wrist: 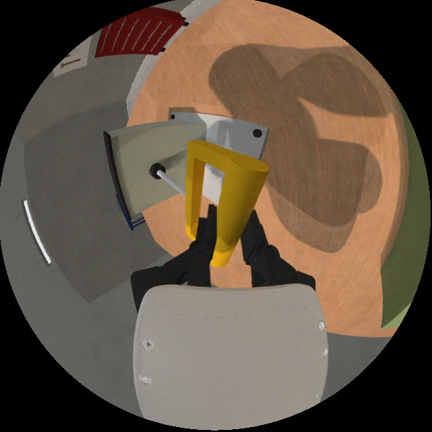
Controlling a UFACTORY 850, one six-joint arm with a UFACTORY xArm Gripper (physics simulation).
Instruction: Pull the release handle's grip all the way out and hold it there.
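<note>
The yellow grip (242, 200) of the release handle is a D-shaped loop with a thick round bar, in the middle of the wrist view. A thin pale rod (171, 182) runs from the black collar (157, 171) on the grey-green housing (140, 150) to the grip's flat side, and a stretch of the rod shows between them. My gripper (228, 218) is shut on the thick bar, one black finger on each side of it. One finger passes through the loop's opening. The fingertips' contact with the bar's far side is hidden.
The housing stands on a grey base plate (235, 131) with black bolts, on a wooden table top (300, 300). A dark red slatted object (140, 31) is at the upper left beyond the table's edge. Shadows of the arm fall on the table at the right. A green surface lies at the far right.
</note>
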